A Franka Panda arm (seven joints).
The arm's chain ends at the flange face. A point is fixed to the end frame.
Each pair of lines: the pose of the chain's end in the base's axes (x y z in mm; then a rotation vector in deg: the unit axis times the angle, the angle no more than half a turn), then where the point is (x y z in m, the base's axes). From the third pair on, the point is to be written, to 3 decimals.
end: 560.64 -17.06 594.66 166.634 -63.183 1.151
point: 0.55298 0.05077 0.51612
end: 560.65 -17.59 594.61 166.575 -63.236 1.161
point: 0.55303 0.05020 0.51603
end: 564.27 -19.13 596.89 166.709 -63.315 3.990
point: 0.559 0.048 0.518
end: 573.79 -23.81 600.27 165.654 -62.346 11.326
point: 0.574 0.040 0.518
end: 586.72 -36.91 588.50 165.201 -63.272 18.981
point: 0.594 0.025 0.505
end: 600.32 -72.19 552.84 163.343 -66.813 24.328
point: 0.616 -0.012 0.469
